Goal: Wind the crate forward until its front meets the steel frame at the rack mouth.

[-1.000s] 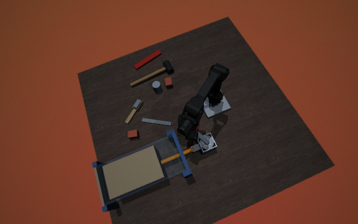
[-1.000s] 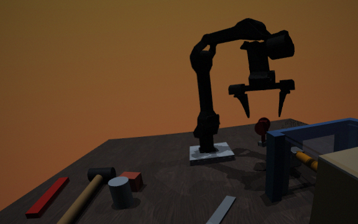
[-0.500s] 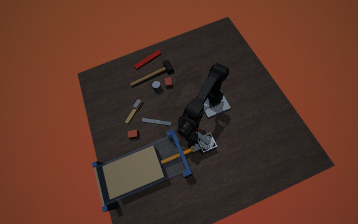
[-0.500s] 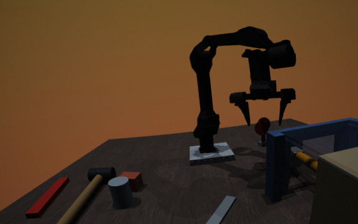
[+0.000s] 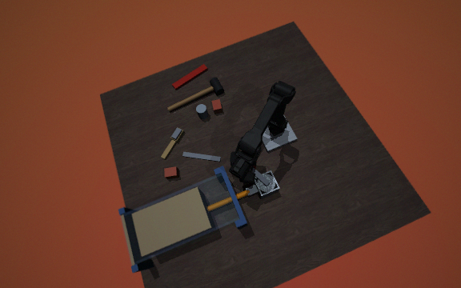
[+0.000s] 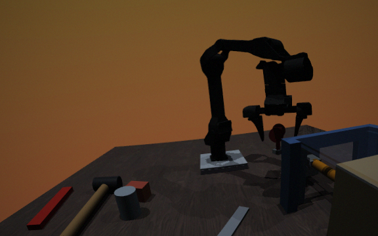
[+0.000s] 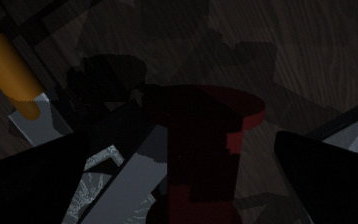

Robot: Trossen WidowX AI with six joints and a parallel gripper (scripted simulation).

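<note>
Now: gripper tip 10 mm below the red knob. Round my gripper tip: blue steel frame 120 mm ahead, 90 mm to the left, 20 mm below; then winch 90 mm to the left, 90 mm below, 50 mm behind; then winch handle 30 mm to the left, 20 mm below, 20 mm behind.
</note>
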